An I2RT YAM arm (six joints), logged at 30 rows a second.
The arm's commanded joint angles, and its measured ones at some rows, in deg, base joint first. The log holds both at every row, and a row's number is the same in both.
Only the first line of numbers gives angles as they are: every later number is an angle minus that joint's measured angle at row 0.
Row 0, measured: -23.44 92.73 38.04 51.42 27.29 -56.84
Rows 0 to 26, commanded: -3.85 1.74 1.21 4.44 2.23 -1.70; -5.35 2.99 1.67 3.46 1.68 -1.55; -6.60 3.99 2.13 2.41 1.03 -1.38; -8.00 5.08 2.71 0.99 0.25 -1.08; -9.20 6.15 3.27 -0.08 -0.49 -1.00; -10.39 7.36 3.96 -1.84 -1.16 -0.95; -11.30 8.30 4.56 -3.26 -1.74 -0.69; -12.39 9.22 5.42 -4.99 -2.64 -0.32; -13.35 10.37 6.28 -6.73 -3.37 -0.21; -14.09 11.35 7.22 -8.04 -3.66 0.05; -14.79 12.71 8.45 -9.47 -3.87 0.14; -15.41 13.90 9.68 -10.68 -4.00 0.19; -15.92 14.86 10.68 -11.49 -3.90 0.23; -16.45 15.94 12.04 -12.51 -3.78 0.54; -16.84 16.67 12.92 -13.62 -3.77 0.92; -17.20 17.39 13.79 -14.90 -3.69 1.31; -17.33 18.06 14.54 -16.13 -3.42 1.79; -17.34 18.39 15.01 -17.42 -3.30 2.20; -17.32 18.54 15.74 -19.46 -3.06 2.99; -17.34 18.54 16.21 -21.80 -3.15 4.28; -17.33 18.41 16.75 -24.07 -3.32 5.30; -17.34 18.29 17.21 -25.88 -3.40 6.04; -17.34 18.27 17.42 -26.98 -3.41 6.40; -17.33 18.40 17.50 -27.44 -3.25 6.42; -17.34 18.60 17.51 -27.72 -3.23 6.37; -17.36 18.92 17.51 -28.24 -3.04 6.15; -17.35 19.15 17.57 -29.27 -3.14 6.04
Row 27, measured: -17.36 19.08 15.98 -25.75 -3.61 4.44
